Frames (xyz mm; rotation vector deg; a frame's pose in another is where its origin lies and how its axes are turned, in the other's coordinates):
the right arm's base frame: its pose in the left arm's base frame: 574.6 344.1 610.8 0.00 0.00 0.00
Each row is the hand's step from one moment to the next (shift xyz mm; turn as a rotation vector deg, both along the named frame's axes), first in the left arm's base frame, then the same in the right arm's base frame.
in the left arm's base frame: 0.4 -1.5 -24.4 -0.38 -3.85 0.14
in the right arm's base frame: 0.4 -1.5 -24.4 -0.38 -3.85 0.14
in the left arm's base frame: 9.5 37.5 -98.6 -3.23 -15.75 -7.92
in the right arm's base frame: 9.5 37.5 -98.6 -3.23 -15.75 -7.92
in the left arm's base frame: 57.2 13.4 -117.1 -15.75 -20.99 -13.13
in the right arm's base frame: 57.2 13.4 -117.1 -15.75 -20.99 -13.13
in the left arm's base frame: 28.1 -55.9 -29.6 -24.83 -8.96 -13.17
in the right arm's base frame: 28.1 -55.9 -29.6 -24.83 -8.96 -13.17
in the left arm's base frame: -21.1 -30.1 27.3 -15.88 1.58 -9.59
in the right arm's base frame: -21.1 -30.1 27.3 -15.88 1.58 -9.59
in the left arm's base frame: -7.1 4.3 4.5 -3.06 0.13 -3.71
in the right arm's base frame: -7.1 4.3 4.5 -3.06 0.13 -3.71
